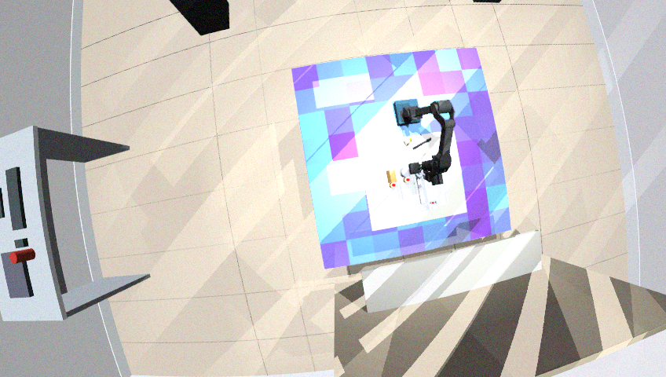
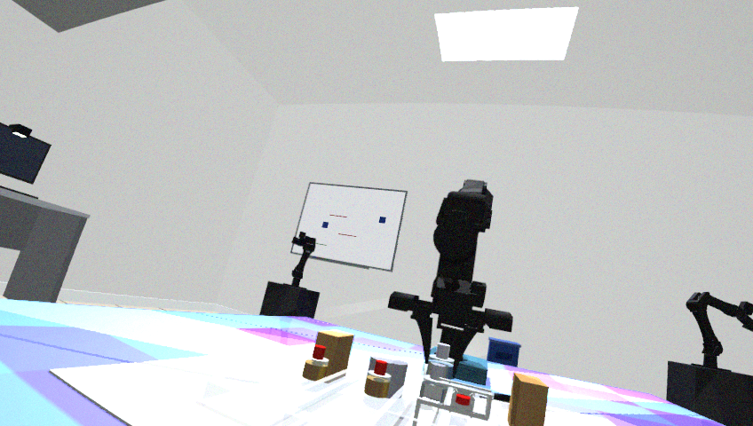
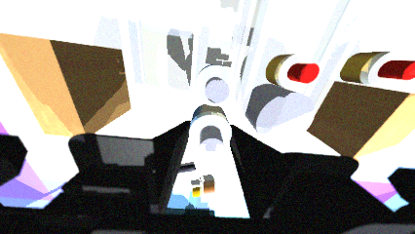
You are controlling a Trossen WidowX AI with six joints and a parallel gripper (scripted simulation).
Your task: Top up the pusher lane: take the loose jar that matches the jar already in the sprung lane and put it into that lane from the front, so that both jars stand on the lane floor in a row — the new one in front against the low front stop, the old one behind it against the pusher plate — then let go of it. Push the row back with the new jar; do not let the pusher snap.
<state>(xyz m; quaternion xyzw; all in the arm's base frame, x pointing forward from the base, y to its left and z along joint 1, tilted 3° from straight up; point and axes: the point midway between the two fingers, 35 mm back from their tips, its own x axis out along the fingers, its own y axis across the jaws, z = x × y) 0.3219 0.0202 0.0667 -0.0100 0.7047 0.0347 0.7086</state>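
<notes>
Right now my gripper tip is 2 cm short of the grey block, 8 cm to the left of it and 3 cm above it. The rest, counted from my gripper tip: pusher lane 14 cm ahead, 3 cm to the left, 4 cm below; small red part 22 cm ahead, 5 cm to the left, 1 cm above.
</notes>
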